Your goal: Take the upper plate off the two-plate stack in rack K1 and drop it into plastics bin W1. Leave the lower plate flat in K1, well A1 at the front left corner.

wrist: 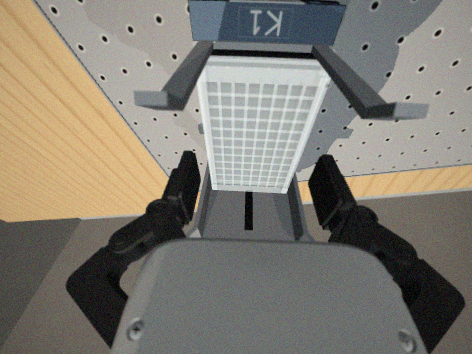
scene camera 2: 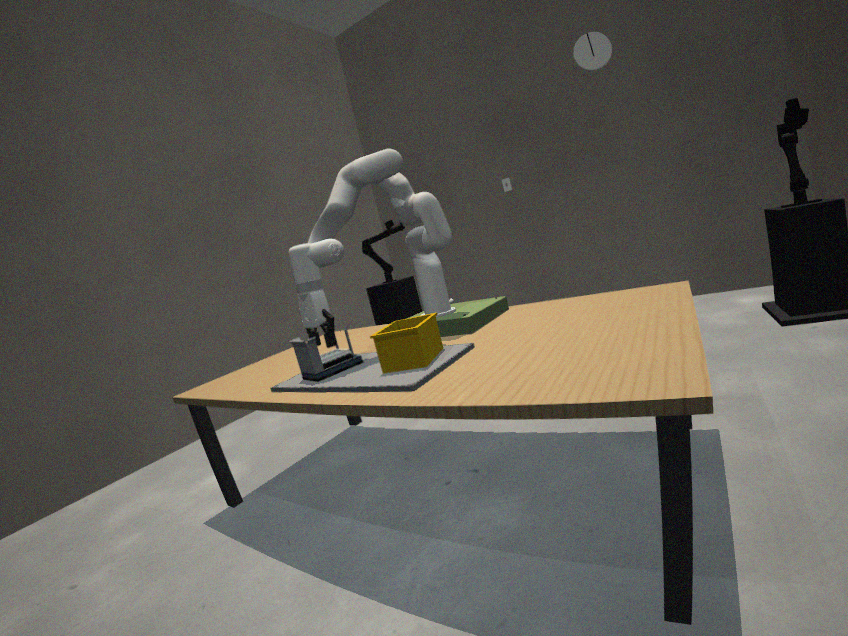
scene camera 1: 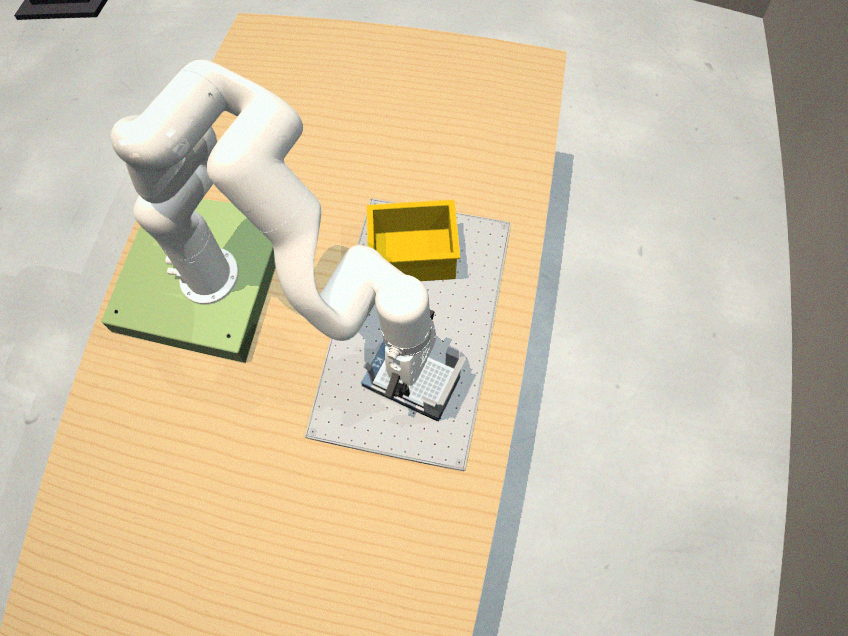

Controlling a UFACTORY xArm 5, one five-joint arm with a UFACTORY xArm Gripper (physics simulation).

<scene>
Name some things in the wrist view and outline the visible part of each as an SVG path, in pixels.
The gripper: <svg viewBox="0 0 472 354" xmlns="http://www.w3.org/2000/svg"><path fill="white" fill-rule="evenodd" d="M66 282L67 292L111 349L110 354L431 354L465 307L465 300L462 294L425 260L420 260L415 248L409 242L379 224L378 217L373 210L366 206L357 205L334 157L326 154L319 157L309 178L308 187L320 226L322 226L323 230L330 230L330 233L332 233L328 242L204 237L186 238L182 228L184 228L184 225L189 225L189 221L192 221L201 177L196 154L193 151L184 151L178 168L174 168L170 174L161 199L150 202L146 207L145 214L113 233L108 241L108 245L101 247L74 271ZM147 254L128 296L120 287L120 278L132 262L141 259Z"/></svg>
A white gridded plate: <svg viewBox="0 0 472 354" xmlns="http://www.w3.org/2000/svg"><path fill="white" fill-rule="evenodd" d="M210 55L197 81L197 89L212 190L286 194L330 83L330 76L317 59Z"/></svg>
</scene>
